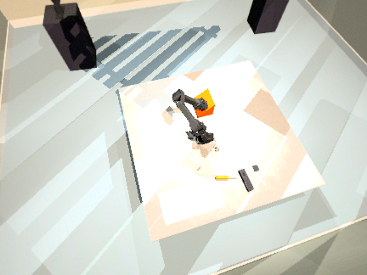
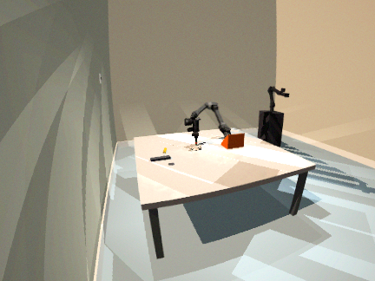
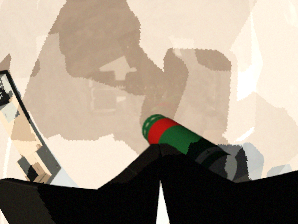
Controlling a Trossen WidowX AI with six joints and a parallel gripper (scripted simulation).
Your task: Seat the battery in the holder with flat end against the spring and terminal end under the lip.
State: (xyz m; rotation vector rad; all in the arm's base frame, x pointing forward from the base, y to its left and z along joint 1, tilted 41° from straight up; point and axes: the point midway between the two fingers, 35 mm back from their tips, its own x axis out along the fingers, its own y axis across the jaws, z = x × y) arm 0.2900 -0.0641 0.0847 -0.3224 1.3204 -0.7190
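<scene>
The battery lies 10 mm behind my gripper tip, 10 mm to the right of it and 10 mm below it. From my gripper tip the other things lie so: yellow-handled screwdriver 310 mm ahead, 130 mm to the left, 30 mm below; small dark block 280 mm ahead, 370 mm to the left, 40 mm below; long dark bar 350 mm ahead, 260 mm to the left, 30 mm below.
</scene>
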